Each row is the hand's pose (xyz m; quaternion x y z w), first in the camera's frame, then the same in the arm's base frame.
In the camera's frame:
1: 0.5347 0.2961 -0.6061 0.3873 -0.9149 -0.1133 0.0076
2: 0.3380 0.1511 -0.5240 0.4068 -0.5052 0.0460 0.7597
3: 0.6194 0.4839 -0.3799 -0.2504 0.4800 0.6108 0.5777
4: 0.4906 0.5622 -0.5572 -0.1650 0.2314 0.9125 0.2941
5: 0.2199 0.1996 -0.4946 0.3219 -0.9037 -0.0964 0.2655
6: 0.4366 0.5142 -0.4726 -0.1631 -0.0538 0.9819 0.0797
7: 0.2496 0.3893 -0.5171 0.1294 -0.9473 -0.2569 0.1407
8: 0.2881 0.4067 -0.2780 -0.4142 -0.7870 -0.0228 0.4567
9: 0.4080 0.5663 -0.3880 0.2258 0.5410 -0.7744 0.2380
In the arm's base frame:
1: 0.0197 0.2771 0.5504 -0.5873 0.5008 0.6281 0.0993
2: -0.0335 0.0737 0.4012 0.9028 -0.2122 -0.0333 0.3726
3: 0.1206 0.1766 0.8212 0.0277 -0.0142 0.9407 0.3379
4: -0.0976 0.2540 0.7971 -0.0394 0.3667 -0.9295 0.0028
5: -0.1298 -0.0114 0.4267 0.6801 -0.5020 -0.5192 0.1259
6: -0.0784 0.1476 0.7709 -0.0196 0.6382 -0.7517 0.1652
7: -0.1943 0.0536 0.5970 0.4657 -0.5182 -0.6901 0.1957
8: -0.0541 -0.1110 0.7075 0.1987 -0.6803 -0.2751 0.6496
9: -0.0799 0.0718 0.8412 0.0635 0.9368 -0.2227 0.2624

